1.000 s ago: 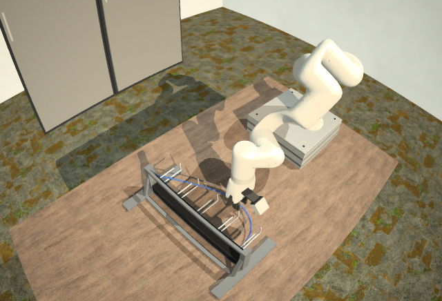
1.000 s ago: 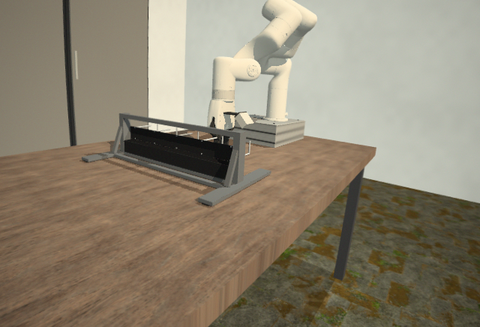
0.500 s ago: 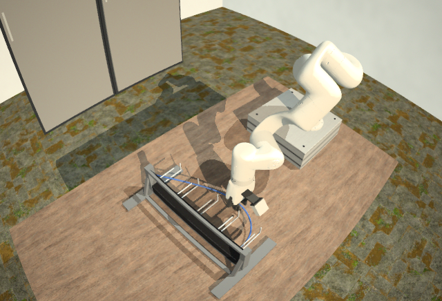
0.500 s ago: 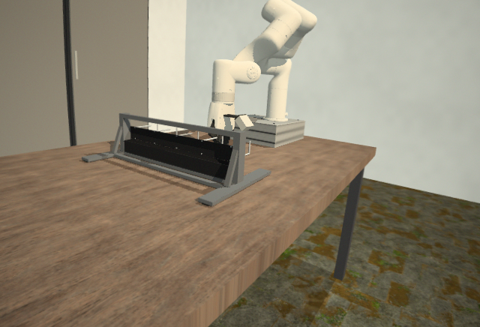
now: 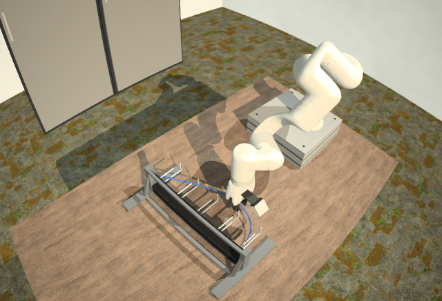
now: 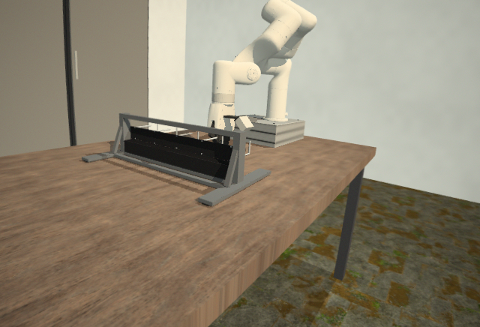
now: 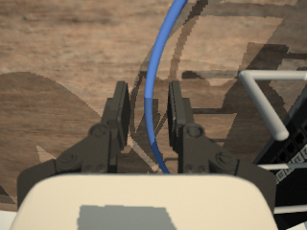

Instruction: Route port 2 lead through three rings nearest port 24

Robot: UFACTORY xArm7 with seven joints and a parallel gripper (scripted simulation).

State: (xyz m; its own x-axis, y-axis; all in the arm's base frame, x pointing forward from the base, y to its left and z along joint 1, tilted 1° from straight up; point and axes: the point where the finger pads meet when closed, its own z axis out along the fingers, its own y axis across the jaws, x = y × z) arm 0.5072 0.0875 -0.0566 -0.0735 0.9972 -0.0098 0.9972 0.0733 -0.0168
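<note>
Now: hand 17 cm short of the grey rack, 4 cm to the left of it and 2 cm below it.
</note>
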